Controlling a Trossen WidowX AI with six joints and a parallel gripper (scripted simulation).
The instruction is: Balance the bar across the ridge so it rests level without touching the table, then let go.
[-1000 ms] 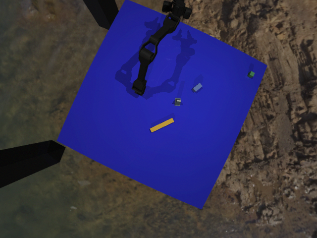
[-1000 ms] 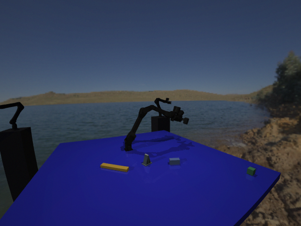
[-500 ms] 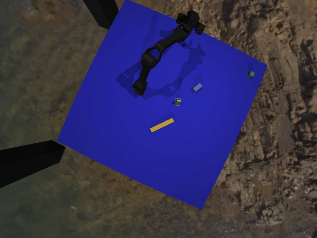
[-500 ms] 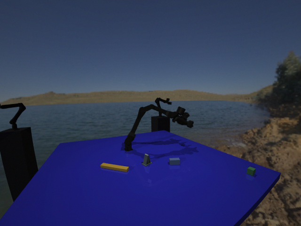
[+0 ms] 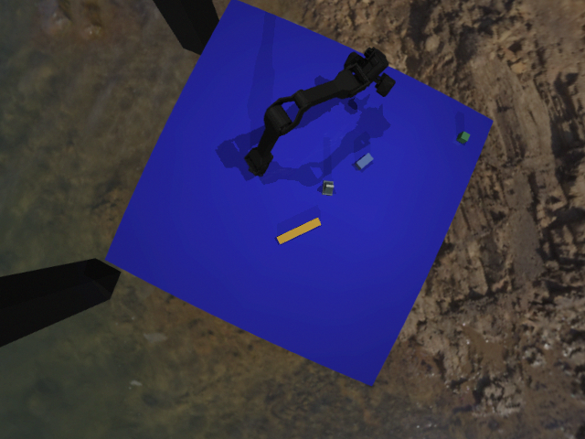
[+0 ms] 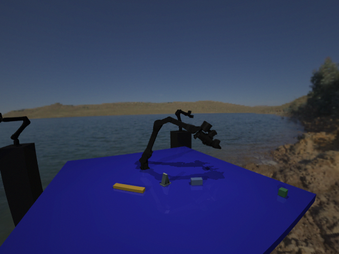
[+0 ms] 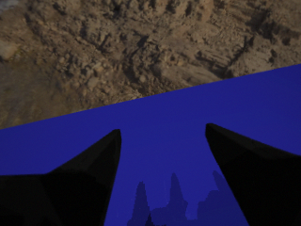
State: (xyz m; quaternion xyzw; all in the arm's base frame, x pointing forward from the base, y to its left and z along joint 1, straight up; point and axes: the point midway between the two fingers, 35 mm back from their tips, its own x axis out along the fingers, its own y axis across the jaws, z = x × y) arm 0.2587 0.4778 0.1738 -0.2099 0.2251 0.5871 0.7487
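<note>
Right now the yellow bar is 670 mm to the right of my gripper tip and 150 mm below it. Also, from my gripper tip: light blue block (300 mm to the right, 140 mm below, 120 mm ahead); small green cube (470 mm ahead, 140 mm below).
</note>
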